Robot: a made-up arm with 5 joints. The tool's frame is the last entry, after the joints.
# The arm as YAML. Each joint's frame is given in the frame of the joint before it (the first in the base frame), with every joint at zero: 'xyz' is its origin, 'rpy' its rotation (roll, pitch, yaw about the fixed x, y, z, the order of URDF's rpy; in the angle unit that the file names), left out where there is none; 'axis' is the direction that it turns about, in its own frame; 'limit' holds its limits. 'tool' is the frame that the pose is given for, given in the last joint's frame.
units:
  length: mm
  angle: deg
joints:
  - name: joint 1
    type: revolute
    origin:
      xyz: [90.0, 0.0, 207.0]
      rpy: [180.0, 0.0, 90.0]
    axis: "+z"
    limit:
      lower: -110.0
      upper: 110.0
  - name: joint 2
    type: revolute
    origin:
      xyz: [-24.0, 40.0, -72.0]
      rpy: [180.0, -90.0, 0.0]
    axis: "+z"
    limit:
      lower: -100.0
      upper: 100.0
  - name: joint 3
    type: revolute
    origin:
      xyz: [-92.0, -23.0, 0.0]
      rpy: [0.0, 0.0, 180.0]
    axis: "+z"
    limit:
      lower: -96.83
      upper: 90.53
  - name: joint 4
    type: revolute
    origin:
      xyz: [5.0, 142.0, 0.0]
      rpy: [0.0, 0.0, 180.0]
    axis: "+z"
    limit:
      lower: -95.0
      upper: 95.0
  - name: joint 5
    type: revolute
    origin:
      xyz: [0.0, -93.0, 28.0]
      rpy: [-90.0, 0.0, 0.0]
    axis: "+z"
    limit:
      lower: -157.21
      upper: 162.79
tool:
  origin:
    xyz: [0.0, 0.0, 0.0]
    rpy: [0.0, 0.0, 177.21]
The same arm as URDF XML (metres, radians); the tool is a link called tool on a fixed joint. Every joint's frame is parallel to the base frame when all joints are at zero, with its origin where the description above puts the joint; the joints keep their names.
<robot name="arm">
  <joint name="joint 1" type="revolute">
    <parent link="base_link"/>
    <child link="link1"/>
    <origin xyz="0.09 0 0.207" rpy="0 0 0"/>
    <axis xyz="0 0 -1"/>
    <limit lower="-1.9199" upper="1.9199"/>
  </joint>
  <joint name="joint 2" type="revolute">
    <parent link="link1"/>
    <child link="link2"/>
    <origin xyz="0.04 -0.024 0.072" rpy="0 0 0"/>
    <axis xyz="0 1 0"/>
    <limit lower="-1.7453" upper="1.7453"/>
  </joint>
  <joint name="joint 3" type="revolute">
    <parent link="link2"/>
    <child link="link3"/>
    <origin xyz="0.023 0 0.092" rpy="0 0 0"/>
    <axis xyz="0 1 0"/>
    <limit lower="-1.69" upper="1.58"/>
  </joint>
  <joint name="joint 4" type="revolute">
    <parent link="link3"/>
    <child link="link4"/>
    <origin xyz="0.142 0 0.005" rpy="0 0 0"/>
    <axis xyz="0 1 0"/>
    <limit lower="-1.6581" upper="1.6581"/>
  </joint>
  <joint name="joint 5" type="revolute">
    <parent link="link4"/>
    <child link="link5"/>
    <origin xyz="0.093 0.028 0" rpy="0 0 0"/>
    <axis xyz="-1 0 0"/>
    <limit lower="-2.7438" upper="2.8412"/>
  </joint>
  <joint name="tool_joint" type="fixed">
    <parent link="link5"/>
    <child link="tool"/>
    <origin xyz="0 0 0" rpy="1.5708 -1.5221 -1.5708"/>
  </joint>
  <link name="base_link"/>
  <link name="link1"/>
  <link name="link2"/>
  <link name="link3"/>
  <link name="link4"/>
  <link name="link5"/>
  <link name="tool"/>
</robot>

